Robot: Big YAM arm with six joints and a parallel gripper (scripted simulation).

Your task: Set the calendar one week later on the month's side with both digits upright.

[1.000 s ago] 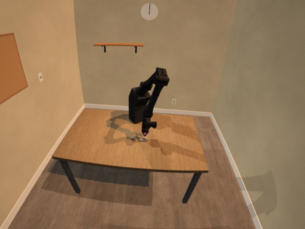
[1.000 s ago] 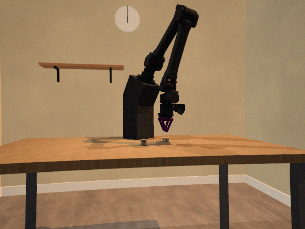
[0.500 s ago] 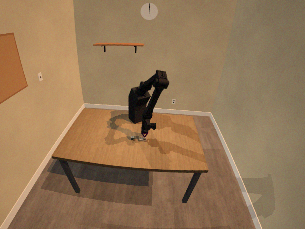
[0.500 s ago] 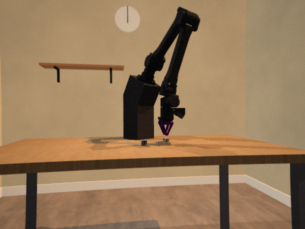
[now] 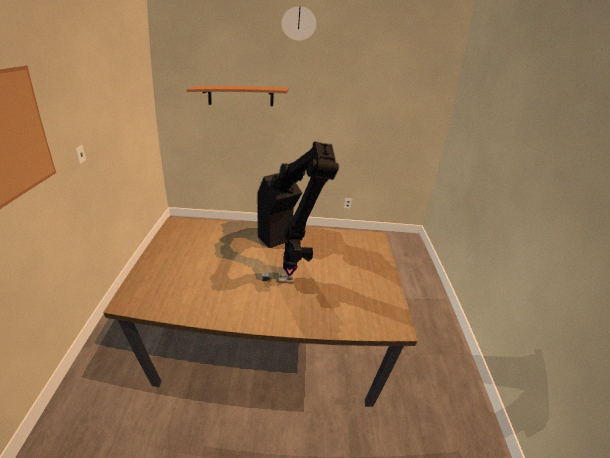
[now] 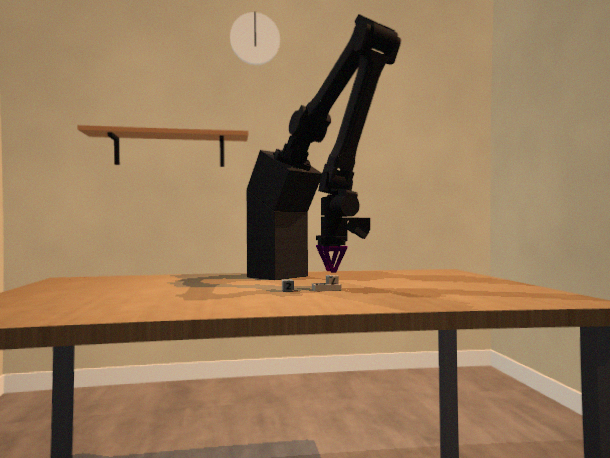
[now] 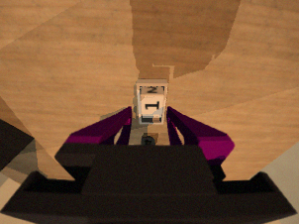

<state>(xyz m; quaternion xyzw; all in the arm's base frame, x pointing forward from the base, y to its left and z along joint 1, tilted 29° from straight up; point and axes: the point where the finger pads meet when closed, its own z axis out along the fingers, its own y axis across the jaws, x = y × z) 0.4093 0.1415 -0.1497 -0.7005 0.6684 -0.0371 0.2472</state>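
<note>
Now: hand 5 cm above the tray and 1 cm to the left of it.
</note>
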